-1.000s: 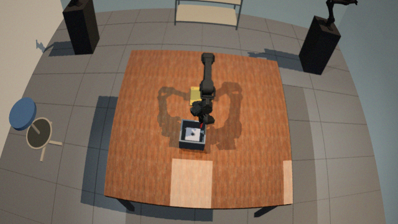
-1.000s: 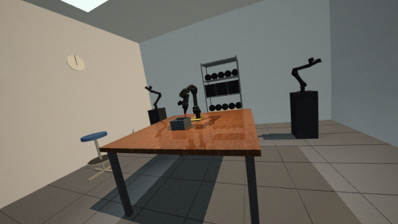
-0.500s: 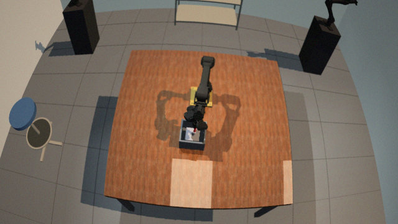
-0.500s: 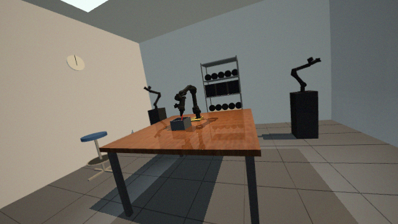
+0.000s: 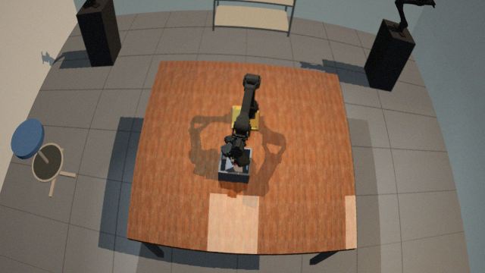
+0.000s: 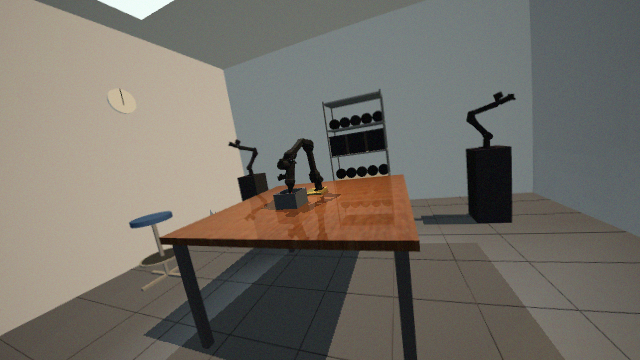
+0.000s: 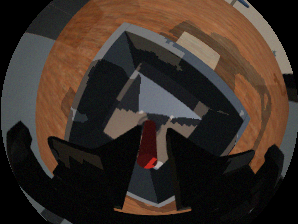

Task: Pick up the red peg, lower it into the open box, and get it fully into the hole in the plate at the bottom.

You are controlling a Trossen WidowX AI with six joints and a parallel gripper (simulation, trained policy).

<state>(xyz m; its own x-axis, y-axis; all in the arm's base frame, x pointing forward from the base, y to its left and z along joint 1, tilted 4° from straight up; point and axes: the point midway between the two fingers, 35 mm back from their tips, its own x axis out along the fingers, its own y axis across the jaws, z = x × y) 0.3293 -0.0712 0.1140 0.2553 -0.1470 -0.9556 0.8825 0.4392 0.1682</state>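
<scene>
The red peg is 1 cm to the left of my gripper tip and 1 cm below it. The rest, counted from my gripper tip: pale plate: 1 cm to the left, 3 cm below; dark box: 1 cm to the left, 5 cm below.
</scene>
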